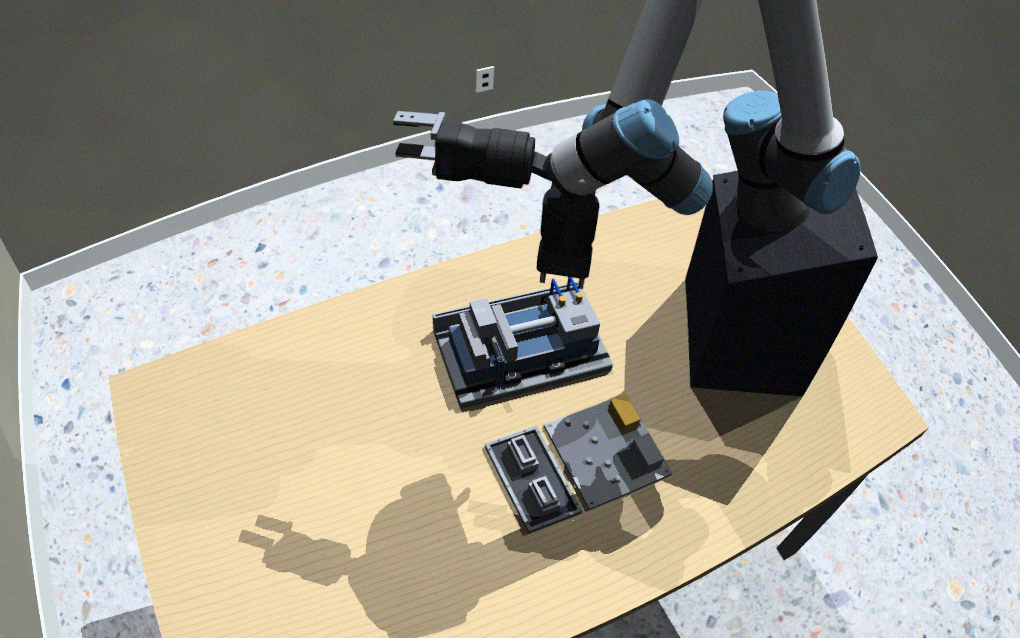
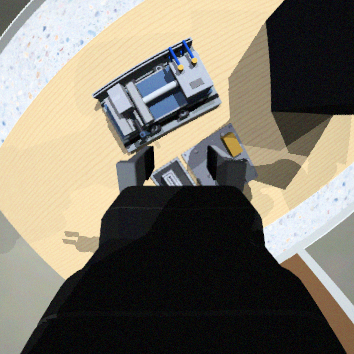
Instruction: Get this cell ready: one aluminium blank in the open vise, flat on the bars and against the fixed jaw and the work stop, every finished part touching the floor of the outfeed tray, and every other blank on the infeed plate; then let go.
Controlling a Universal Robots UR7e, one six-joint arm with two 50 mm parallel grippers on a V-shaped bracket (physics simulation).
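Seen in the pictures: hand at its tool point: (image 1: 563,273) (image 2: 180,160); arm's base at its link origin: (image 1: 775,202).
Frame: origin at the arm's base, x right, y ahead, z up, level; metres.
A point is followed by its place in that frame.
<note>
The vise (image 1: 580,322) {x 0.082, y 0.346, z -0.257 m} (image 2: 192,77) {x 0.103, y 0.344, z -0.257 m} stands on its base. A light grey block (image 1: 483,310) {x 0.168, y 0.501, z -0.237 m} (image 2: 120,98) {x 0.161, y 0.500, z -0.237 m} sits at the jaws, towards their far end; its seating and contact with the work stop cannot be told. Two grey parts with rectangular pockets, one (image 1: 522,450) {x -0.076, y 0.545, z -0.326 m} (image 2: 172,178) {x -0.072, y 0.537, z -0.312 m} farther back and one (image 1: 543,492) {x -0.166, y 0.553, z -0.326 m} nearer, stand upright in the outfeed tray (image 1: 514,481) {x -0.116, y 0.581, z -0.346 m} (image 2: 164,167) {x -0.038, y 0.543, z -0.347 m}. The infeed plate (image 1: 560,443) {x -0.085, y 0.472, z -0.344 m} (image 2: 197,162) {x -0.085, y 0.455, z -0.344 m} carries a yellow block (image 1: 625,413) {x -0.100, y 0.351, z -0.309 m} (image 2: 231,144) {x -0.091, y 0.349, z -0.309 m} and a shadowed dark grey block (image 1: 639,456) {x -0.183, y 0.368, z -0.325 m}. My gripper (image 1: 561,282) {x 0.010, y 0.453, z -0.001 m} (image 2: 181,155) {x 0.010, y 0.453, z -0.001 m} points down, open and empty, high above the table.
The bracket's second gripper (image 1: 397,133) points sideways, open and empty. Blue hoses (image 1: 556,287) {x 0.165, y 0.351, z -0.244 m} (image 2: 175,57) {x 0.158, y 0.350, z -0.243 m} rise from the vise's end housing. Small studs stand on the infeed plate. The black robot pedestal (image 1: 740,331) {x -0.120, y 0.136, z -0.168 m} (image 2: 310,60) {x -0.009, y 0.128, z -0.179 m} stands right of the vise.
</note>
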